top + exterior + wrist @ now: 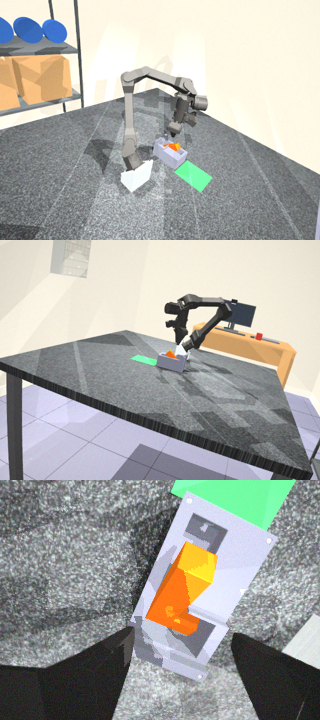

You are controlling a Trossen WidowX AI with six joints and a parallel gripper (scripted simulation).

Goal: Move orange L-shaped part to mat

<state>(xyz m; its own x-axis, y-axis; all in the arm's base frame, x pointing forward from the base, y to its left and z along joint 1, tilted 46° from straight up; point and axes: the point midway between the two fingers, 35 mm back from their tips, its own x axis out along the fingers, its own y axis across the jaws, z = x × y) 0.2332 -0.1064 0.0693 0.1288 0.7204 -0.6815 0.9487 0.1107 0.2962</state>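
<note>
The orange L-shaped part is 100 mm below my gripper tip, 10 mm to the left of it and 10 mm behind it. Also, from my gripper tip: green mat (160 mm to the right, 160 mm below, 20 mm behind).
</note>
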